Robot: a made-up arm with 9 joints. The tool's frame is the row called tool. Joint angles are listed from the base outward.
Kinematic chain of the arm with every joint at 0, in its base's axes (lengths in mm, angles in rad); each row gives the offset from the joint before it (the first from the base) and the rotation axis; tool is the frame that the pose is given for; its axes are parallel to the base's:
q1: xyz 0 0 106 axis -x
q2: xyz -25 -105 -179 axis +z
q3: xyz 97 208 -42 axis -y
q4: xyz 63 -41 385 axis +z
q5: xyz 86 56 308 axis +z
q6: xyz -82 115 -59 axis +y
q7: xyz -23 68 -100 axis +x
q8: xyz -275 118 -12 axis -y
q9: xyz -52 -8 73 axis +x
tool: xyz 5 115 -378
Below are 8 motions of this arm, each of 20 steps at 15 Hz.
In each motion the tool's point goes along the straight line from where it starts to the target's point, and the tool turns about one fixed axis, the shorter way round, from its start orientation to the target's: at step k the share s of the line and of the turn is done. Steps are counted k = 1, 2, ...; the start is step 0. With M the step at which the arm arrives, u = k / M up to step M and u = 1 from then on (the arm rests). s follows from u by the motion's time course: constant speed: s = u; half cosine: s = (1 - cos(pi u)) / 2; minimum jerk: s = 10 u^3 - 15 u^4 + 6 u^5.
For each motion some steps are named. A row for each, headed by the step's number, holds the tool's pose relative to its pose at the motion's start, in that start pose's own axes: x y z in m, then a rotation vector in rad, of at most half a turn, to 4 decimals.
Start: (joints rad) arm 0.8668 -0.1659 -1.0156 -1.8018 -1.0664 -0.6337 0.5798 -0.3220 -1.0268
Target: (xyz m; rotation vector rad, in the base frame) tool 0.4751 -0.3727 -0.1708 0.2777 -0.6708 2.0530
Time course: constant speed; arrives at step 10
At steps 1, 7, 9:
1: -0.0105 -0.0194 0.0050 -0.0941 0.0645 0.0050
7: -0.0735 -0.1360 0.0350 -0.6586 0.4513 0.0353
9: -0.0945 -0.1749 0.0450 -0.8468 0.5803 0.0454

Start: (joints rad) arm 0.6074 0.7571 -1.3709 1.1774 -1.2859 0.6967 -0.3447 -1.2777 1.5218
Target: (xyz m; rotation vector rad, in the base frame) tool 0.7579 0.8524 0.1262 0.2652 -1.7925 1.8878
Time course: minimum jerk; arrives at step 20
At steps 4, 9, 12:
4: -0.0059 -0.0321 0.0567 -0.0459 0.0559 0.0002
9: -0.0418 -0.2258 0.3984 -0.3227 0.3929 0.0011
12: -0.0701 -0.3789 0.6683 -0.5414 0.6591 0.0018

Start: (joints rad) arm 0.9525 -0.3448 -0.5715 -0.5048 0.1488 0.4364 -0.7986 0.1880 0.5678
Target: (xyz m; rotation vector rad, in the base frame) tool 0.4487 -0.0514 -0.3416 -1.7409 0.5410 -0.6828
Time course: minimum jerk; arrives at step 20
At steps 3, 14, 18, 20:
3: 0.0145 0.0003 -0.0022 -0.0185 -0.0087 -0.0063
14: 0.4570 0.0090 -0.0676 -0.5818 -0.2736 -0.1985
18: 0.5414 0.0107 -0.0801 -0.6892 -0.3241 -0.2351
20: 0.5460 0.0108 -0.0808 -0.6952 -0.3269 -0.2371

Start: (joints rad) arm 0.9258 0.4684 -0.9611 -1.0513 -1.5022 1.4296 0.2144 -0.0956 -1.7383
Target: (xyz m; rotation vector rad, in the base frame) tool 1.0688 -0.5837 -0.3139 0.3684 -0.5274 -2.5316
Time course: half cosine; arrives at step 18
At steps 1, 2, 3, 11, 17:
1: 0.0038 0.0011 0.0073 0.0135 0.0019 -0.0008
2: 0.0151 0.0044 0.0289 0.0536 0.0074 -0.0033
3: 0.0335 0.0098 0.0641 0.1192 0.0165 -0.0074
11: 0.3351 0.0980 0.6423 1.1938 0.1655 -0.0742
17: 0.4956 0.1450 0.9499 1.7656 0.2448 -0.1097

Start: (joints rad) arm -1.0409 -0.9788 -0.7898 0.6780 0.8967 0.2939 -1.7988 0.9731 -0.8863
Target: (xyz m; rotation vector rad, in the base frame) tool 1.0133 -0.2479 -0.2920 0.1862 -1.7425 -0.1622
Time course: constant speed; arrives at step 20
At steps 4, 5, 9, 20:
4: 0.0046 0.0873 -0.0958 0.0656 -0.0112 -0.0847
5: 0.0058 0.1091 -0.1198 0.0819 -0.0141 -0.1059
9: 0.0104 0.1963 -0.2156 0.1475 -0.0253 -0.1907
20: 0.0230 0.4363 -0.4792 0.3278 -0.0562 -0.4237

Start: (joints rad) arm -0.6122 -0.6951 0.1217 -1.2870 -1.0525 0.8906 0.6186 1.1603 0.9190
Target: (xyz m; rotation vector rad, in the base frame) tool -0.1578 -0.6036 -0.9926 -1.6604 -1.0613 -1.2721
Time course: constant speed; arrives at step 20
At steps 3, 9, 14, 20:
3: 0.0325 -0.1707 -0.1360 0.1229 -0.1070 0.1835
9: 0.0974 -0.5121 -0.4080 0.3687 -0.3209 0.5504
14: 0.1515 -0.7965 -0.6346 0.5736 -0.4992 0.8561
20: 0.2164 -1.1379 -0.9066 0.8194 -0.7131 1.2231

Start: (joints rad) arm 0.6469 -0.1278 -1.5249 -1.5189 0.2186 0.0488 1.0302 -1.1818 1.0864
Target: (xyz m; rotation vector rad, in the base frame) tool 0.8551 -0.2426 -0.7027 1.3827 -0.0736 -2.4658
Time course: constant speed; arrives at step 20
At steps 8, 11, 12, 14, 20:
8: 0.1242 -0.0312 0.0576 0.0153 0.0448 -0.1281
11: 0.1708 -0.0429 0.0791 0.0210 0.0616 -0.1761
12: 0.1864 -0.0468 0.0863 0.0229 0.0672 -0.1921
14: 0.2174 -0.0546 0.1007 0.0268 0.0784 -0.2241
20: 0.3106 -0.0779 0.1439 0.0382 0.1120 -0.3201

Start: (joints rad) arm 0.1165 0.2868 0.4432 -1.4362 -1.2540 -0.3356 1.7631 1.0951 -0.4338
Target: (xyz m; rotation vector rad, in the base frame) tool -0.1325 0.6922 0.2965 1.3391 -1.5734 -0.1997
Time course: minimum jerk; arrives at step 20
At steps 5, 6, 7, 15, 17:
5: 0.0713 -0.0214 0.0708 0.0673 0.2346 0.0184
6: 0.1123 -0.0337 0.1115 0.1061 0.3695 0.0290
7: 0.1620 -0.0485 0.1608 0.1529 0.5329 0.0418
15: 0.6174 -0.1851 0.6132 0.5830 2.0314 0.1595
17: 0.6704 -0.2009 0.6658 0.6331 2.2057 0.1732

